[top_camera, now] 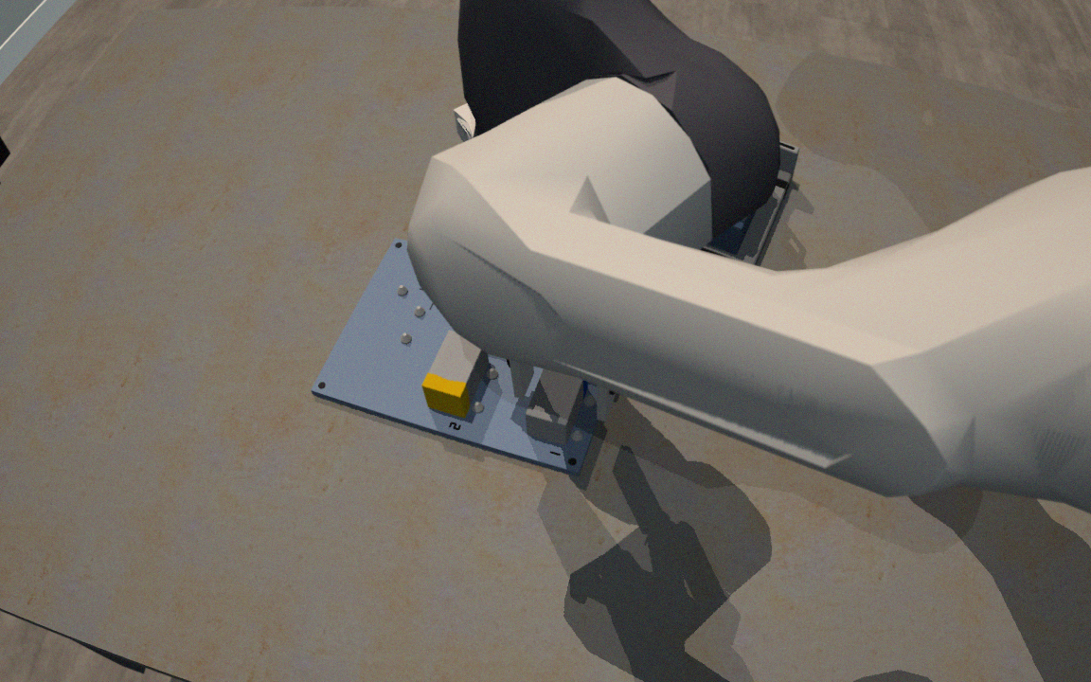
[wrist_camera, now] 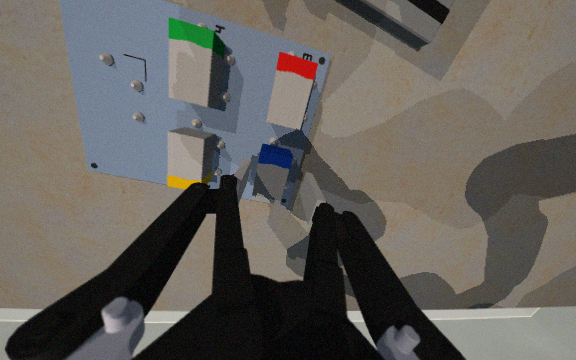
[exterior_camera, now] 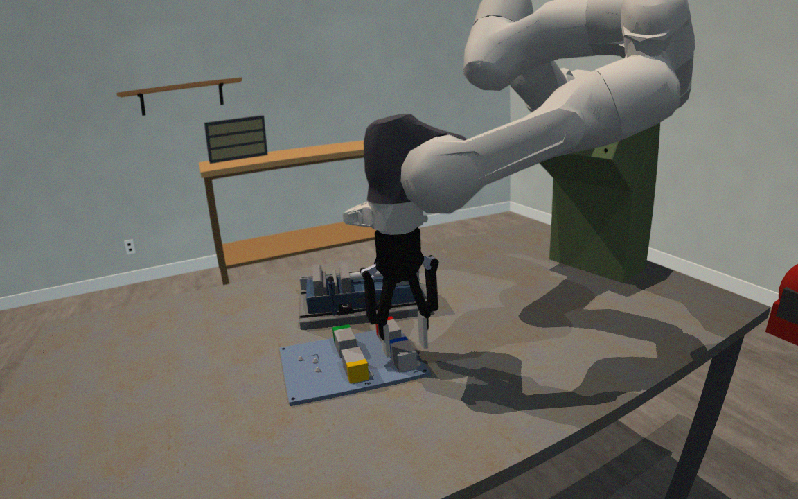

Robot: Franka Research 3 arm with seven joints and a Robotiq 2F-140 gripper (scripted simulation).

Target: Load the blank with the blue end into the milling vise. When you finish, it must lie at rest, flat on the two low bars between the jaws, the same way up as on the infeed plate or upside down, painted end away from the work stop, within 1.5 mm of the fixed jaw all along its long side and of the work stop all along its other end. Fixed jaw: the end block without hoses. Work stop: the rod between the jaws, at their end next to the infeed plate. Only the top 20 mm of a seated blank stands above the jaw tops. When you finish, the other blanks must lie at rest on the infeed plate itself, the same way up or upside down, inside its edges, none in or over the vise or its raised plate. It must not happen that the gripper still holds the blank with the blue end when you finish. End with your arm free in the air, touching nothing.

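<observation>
The blue-ended blank lies 10 mm ahead of my hand and 40 mm below it. Also, from my hand: red-ended blank: 20 mm ahead, 80 mm to the right, 40 mm below; infeed plate: 110 mm ahead, 20 mm to the right, 60 mm below; yellow-ended blank: 90 mm ahead, 20 mm to the left, 40 mm below.
</observation>
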